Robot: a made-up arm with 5 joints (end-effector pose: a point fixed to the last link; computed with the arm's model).
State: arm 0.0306 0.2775 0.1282 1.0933 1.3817
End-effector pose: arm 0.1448 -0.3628 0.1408 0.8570 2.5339 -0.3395
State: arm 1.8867 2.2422 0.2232 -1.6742 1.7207
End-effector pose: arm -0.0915 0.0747 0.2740 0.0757 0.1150 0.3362
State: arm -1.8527 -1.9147 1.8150 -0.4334 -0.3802
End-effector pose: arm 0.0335 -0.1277 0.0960 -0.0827 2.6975 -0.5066
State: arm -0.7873 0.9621 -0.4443 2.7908 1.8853
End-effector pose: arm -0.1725 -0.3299 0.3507 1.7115 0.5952 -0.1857
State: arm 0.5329 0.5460 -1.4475 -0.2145 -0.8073
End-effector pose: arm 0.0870 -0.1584 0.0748 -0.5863 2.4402 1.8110
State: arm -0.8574 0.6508 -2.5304 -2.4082 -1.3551
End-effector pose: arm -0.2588 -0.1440 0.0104 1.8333 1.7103 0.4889
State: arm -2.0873 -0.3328 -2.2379 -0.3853 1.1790
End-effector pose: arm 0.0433 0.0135 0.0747 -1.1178 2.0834 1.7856
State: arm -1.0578 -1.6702 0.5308 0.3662 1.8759
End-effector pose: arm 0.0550 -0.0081 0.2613 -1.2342 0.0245 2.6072
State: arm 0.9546 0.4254 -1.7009 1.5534 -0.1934
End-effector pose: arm -0.0140 -0.2148 0.3682 -0.3516 1.5456 -0.0702
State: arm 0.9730 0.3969 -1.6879 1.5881 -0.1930
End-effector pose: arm -0.0165 -0.2166 0.3715 -0.3474 1.5279 -0.0778
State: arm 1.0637 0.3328 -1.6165 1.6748 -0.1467
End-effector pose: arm -0.0228 -0.2481 0.3662 -0.2275 1.4859 -0.0544
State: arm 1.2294 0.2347 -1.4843 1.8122 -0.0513
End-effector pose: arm -0.0330 -0.3094 0.3402 0.0296 1.4293 -0.0016
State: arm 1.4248 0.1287 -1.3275 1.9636 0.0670
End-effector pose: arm -0.0450 -0.3759 0.2872 0.3640 1.3833 0.0600
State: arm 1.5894 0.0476 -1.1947 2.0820 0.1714
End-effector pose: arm -0.0552 -0.4209 0.2253 0.6677 1.3618 0.1129
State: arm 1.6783 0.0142 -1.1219 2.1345 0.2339
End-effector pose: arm -0.0603 -0.4396 0.1831 0.8473 1.3606 0.1496
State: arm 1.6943 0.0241 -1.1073 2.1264 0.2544
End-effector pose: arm -0.0600 -0.4430 0.1684 0.8976 1.3696 0.1725
